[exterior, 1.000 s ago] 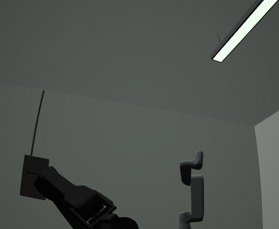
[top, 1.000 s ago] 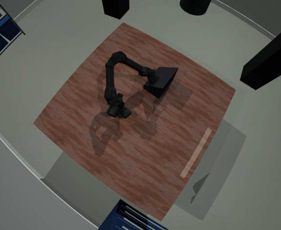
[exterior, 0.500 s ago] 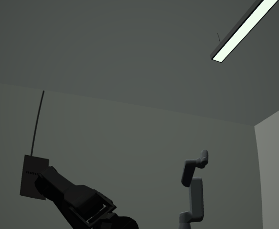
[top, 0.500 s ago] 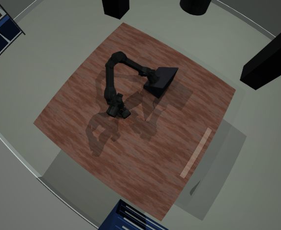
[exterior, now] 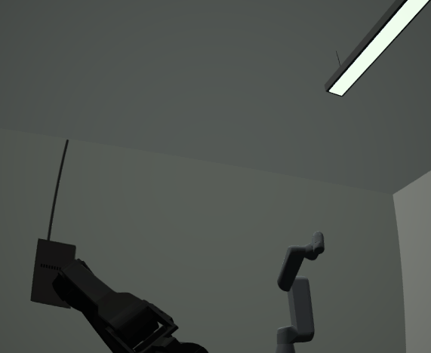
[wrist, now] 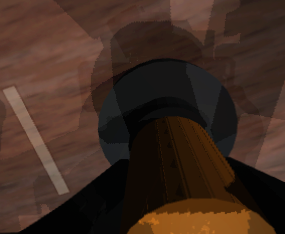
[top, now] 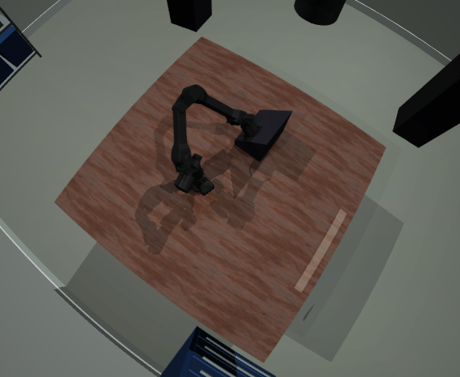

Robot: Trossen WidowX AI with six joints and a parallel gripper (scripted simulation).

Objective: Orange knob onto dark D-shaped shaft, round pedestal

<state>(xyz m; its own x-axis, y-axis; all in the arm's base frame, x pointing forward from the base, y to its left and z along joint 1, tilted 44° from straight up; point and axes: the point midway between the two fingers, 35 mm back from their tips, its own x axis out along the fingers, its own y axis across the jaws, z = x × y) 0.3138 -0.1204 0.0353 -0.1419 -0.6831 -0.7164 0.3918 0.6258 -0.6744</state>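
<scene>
Right now the round pedestal is 30 mm below my gripper tip. The rest, counted from my gripper tip: orange knob (20 mm above).
</scene>
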